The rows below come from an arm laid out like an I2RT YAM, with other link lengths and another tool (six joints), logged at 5 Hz.
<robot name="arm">
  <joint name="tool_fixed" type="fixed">
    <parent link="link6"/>
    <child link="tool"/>
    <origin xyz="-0.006 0.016 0.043" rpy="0 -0.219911 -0.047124"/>
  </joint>
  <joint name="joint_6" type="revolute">
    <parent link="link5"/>
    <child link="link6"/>
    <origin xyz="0 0.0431 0.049" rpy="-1.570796 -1.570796 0"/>
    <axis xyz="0 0 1"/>
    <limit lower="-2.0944" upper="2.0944"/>
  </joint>
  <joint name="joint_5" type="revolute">
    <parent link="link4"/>
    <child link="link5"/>
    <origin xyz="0.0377 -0.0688 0.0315" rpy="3.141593 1.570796 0"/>
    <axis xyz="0 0 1"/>
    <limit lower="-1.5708" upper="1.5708"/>
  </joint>
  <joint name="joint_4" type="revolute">
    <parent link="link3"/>
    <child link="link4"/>
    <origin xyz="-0.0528 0.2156 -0.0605" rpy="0 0 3.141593"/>
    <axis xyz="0 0 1"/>
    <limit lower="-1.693" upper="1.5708"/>
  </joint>
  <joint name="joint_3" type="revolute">
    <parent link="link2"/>
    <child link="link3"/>
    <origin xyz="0.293 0 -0.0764" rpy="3.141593 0 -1.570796"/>
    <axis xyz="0 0 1"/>
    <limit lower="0" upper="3.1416"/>
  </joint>
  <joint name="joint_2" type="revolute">
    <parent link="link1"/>
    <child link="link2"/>
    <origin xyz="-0.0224 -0.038 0.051" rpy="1.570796 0 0"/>
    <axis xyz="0 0 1"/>
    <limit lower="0" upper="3.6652"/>
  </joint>
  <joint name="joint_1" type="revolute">
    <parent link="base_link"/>
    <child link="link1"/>
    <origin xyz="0 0 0.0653" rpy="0 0 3.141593"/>
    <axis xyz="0 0 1"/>
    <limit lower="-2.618" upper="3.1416"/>
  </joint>
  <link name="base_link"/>
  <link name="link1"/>
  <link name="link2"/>
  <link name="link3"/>
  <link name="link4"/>
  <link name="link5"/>
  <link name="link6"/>
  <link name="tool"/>
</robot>
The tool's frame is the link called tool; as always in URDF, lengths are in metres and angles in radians.
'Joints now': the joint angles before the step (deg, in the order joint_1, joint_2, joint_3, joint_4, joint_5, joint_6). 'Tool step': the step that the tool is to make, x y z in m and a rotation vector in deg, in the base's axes. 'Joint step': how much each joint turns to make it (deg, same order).
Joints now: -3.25, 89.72, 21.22, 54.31, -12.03, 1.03
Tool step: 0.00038, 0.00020, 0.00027, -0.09, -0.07, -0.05
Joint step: 0.08, 0.01, 0.08, 0.00, 0.15, -0.05
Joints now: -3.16, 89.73, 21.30, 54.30, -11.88, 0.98
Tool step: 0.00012, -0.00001, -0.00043, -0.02, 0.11, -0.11
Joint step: 0.04, 0.07, 0.00, -0.04, 0.15, 0.01
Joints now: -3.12, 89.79, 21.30, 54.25, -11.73, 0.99
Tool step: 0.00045, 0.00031, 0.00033, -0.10, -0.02, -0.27
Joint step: 0.20, -0.04, 0.10, -0.11, 0.48, 0.02
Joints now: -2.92, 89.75, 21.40, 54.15, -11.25, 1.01
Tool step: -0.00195, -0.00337, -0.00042, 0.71, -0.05, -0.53
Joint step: -0.78, -0.12, -0.56, 0.58, -0.42, 0.64
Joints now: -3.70, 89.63, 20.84, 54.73, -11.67, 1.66
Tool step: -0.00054, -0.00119, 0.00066, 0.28, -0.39, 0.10
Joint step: -0.39, 0.02, -0.20, 0.63, -0.55, 0.18
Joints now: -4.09, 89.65, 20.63, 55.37, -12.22, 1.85
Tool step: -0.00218, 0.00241, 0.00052, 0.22, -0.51, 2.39
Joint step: -0.30, 0.00, -0.35, 0.75, -2.68, -0.39
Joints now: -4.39, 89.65, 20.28, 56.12, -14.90, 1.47
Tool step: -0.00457, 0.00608, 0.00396, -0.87, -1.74, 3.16
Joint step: 0.43, -0.90, -0.68, 1.20, -2.50, -1.37
